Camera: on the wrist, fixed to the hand. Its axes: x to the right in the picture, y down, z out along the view.
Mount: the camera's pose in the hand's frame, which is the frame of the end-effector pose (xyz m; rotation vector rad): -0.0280 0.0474 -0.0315 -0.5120 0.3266 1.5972
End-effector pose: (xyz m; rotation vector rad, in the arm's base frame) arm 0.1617 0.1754 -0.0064 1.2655 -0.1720 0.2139
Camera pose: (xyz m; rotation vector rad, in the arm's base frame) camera 0.1229 0.2172 0.0213 0.3155 -0.8715 1.6113
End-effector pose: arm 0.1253 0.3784 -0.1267 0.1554 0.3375 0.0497
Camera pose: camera 0.0873 0.4276 -0.1393 -0.1301 0.4407 1.7419
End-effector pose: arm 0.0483 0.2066 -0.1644 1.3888 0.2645 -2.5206
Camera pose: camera 0.1024 0.1738 -0.1591 1.0205 -0.1354 -0.8417
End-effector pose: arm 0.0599 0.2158 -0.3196 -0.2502 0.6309 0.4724
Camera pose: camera 0.0007 0.2357 -0.3309 -0.2665 0.9429 2.1779
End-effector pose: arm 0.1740 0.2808 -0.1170 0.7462 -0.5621 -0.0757
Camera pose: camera 0.1601 0.3427 -0.1172 -0.3326 -0.6481 1.3105
